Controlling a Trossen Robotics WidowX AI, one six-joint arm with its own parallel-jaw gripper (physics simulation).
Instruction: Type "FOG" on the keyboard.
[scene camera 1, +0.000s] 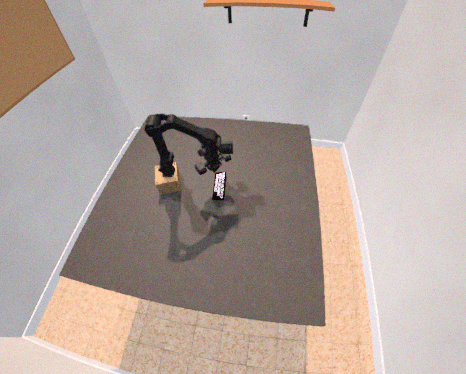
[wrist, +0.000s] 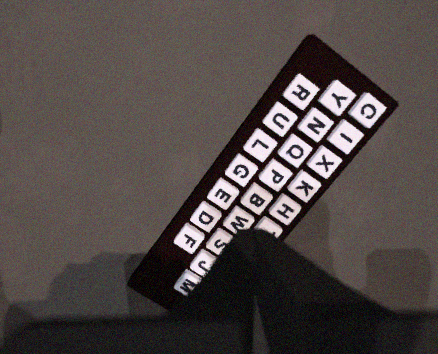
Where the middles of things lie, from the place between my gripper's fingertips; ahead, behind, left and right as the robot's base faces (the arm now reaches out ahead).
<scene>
My hand is 10 cm above the keyboard (wrist: 260, 180), 2 cm to the left of it and 2 cm short of it.
</scene>
